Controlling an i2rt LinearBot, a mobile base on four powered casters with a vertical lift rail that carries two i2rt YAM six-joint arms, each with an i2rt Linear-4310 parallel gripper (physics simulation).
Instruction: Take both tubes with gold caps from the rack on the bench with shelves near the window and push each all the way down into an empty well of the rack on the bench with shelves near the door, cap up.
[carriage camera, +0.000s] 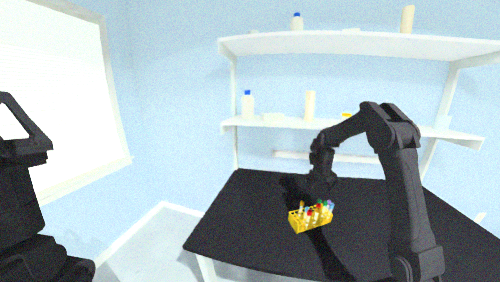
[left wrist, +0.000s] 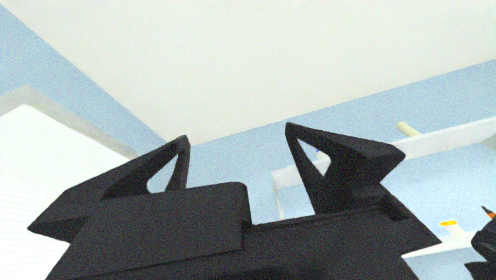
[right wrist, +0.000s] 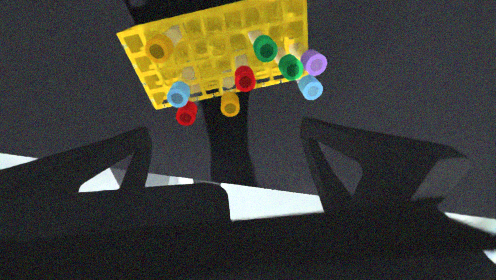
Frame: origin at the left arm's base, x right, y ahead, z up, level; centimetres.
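Seen in the pictures: left gripper, between the fingertips: (left wrist: 238, 133); right gripper, between the fingertips: (carriage camera: 318, 191) (right wrist: 227, 130).
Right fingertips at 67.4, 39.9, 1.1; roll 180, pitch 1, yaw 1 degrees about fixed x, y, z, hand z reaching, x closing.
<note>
Offsets run from my right fingertips to a thing's middle, as dx, dy, dz. "*": to the spot under its first point. Level surfaces: height alone.
A yellow rack @[-0.7, +0.8, -16.7] (carriage camera: 299, 227) (right wrist: 139, 53) stands on the black bench @[dz -19.6] (carriage camera: 227, 220) beside the window. It holds several upright capped tubes. One gold cap (carriage camera: 301, 203) (right wrist: 159, 48) is at the rack's left end. A second gold cap (right wrist: 230, 105) is near the middle of the lower edge in the right wrist view. My right gripper (right wrist: 227, 130) is open and empty, pointing down above the rack, its fingers apart from the tubes. My left gripper (left wrist: 238, 133) is open and empty, raised in front of the window, partly cut off in the carriage view. The door-side rack does not show.
Other tubes have red @[+1.7, +0.2, -13.2] (right wrist: 245, 79), green (right wrist: 265, 48), light blue @[+8.3, -0.7, -13.2] (right wrist: 311, 88) and purple (right wrist: 314, 62) caps, close around the gold ones. Two white shelves (carriage camera: 350, 42) with bottles hang above the bench's back. The window @[* -162.2, +34.7, +45.8] (carriage camera: 60, 100) is at the left.
</note>
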